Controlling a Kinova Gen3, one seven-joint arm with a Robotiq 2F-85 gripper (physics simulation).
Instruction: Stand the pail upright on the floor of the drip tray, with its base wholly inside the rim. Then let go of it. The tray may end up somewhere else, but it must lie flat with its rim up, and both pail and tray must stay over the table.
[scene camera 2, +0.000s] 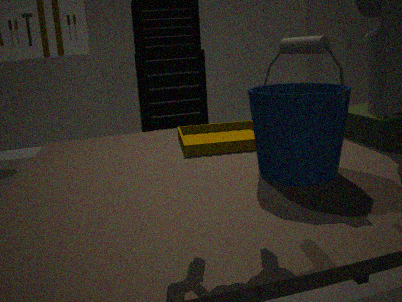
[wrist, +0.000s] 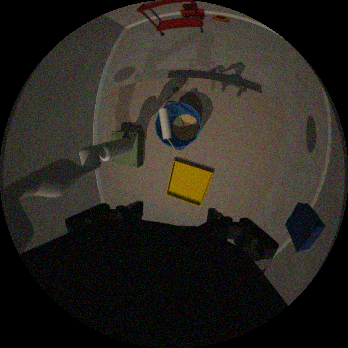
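Seen in the pictures: gripper, fingertip midpoint: (wrist: 174, 212); arm's base at its link origin: (scene camera 2: 386, 110) (wrist: 126, 145).
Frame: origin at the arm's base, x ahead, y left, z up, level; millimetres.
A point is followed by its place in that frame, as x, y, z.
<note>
A blue pail (scene camera 2: 301, 135) {320, 283, 21} (wrist: 161, 135) {244, 130, 70} stands upright on the table (scene camera 2: 125, 210) {629, 318, -79}, apart from the tray. Its wire handle with a pale grip (scene camera 2: 303, 44) {293, 210, 174} (wrist: 165, 123) {294, 190, 186} is raised in the scene view. The yellow drip tray (scene camera 2: 218, 147) {445, 16, -64} (wrist: 190, 182) {436, -93, -75} lies flat with its rim up, behind and to the left of the pail in the scene view, which hides its right end. My gripper (wrist: 174, 212) {436, 101, 425} is open, its fingers wide apart with nothing between them, high above the table in the wrist view; its fingers do not show in the scene view.
The arm's base stands on a green block (wrist: 128, 156) {31, -67, -3} (scene camera 2: 372, 122) {68, 58, -16} beside the pail. A dark blue box (wrist: 304, 226) shows at the right of the wrist view, near the table's edge. A red cart frame (wrist: 181, 24) is at the top. A black cabinet (scene camera 2: 171, 65) stands behind the table.
</note>
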